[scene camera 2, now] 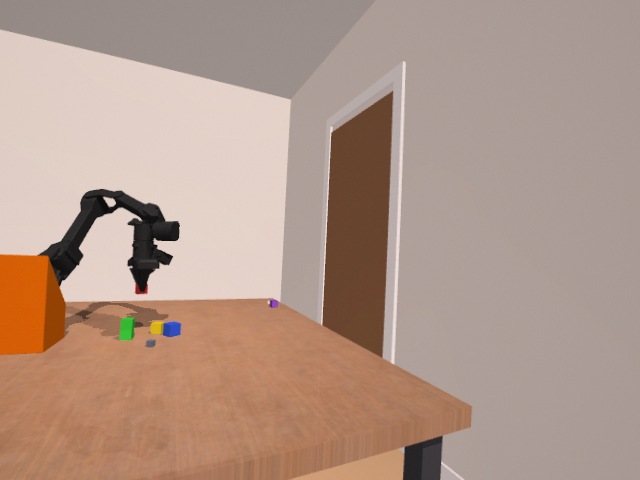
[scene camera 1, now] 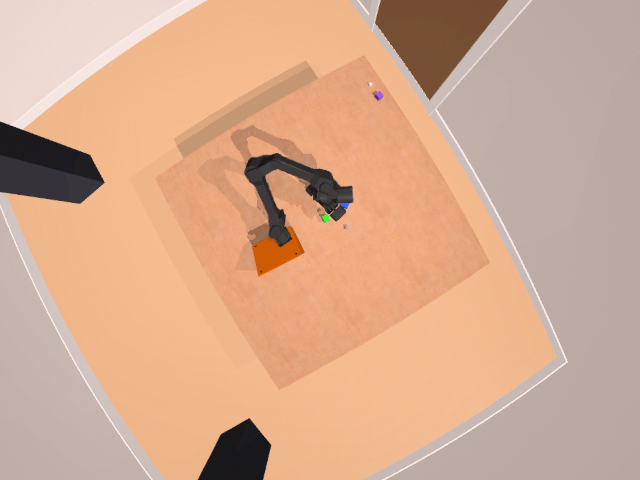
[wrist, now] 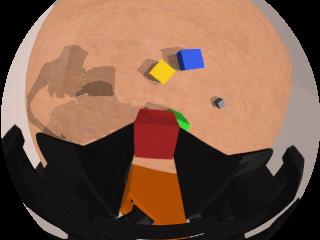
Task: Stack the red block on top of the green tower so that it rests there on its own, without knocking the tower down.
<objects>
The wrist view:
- gripper: 155,128
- red block: 154,137, held by the gripper
</objects>
